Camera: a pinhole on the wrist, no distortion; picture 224 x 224 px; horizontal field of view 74.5 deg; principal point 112.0 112.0 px. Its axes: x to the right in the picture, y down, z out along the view. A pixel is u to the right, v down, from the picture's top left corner.
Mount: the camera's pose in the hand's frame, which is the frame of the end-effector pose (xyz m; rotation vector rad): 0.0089 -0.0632 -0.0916 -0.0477 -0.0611 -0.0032
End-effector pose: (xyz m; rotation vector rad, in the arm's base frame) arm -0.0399 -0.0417 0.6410 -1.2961 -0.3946 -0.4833
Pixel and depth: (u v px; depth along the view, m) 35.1 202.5 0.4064
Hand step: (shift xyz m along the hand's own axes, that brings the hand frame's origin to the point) -0.2265 0.2060 0.2887
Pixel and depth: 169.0 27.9 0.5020
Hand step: 0.1709 -0.3259 0.4344
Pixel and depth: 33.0 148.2 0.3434
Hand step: -0.1955 0.0378 0.2355
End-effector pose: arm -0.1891 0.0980 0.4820 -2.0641 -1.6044 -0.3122
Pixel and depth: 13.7 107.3 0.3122
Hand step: -0.2182 -0.0579 0.2074
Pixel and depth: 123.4 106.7 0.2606
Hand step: 0.0131 -0.0602 0.1699
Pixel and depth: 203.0 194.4 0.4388
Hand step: 0.2539 0.2025 0.3508
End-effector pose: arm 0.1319 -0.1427 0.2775 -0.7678 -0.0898 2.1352
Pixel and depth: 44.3 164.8 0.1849
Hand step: -0.0869 0.0120 0.0844
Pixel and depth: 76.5 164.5 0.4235
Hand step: -0.1181 0.1080 0.3172
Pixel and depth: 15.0 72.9 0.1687
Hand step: -0.1125 -0.0997 0.0719
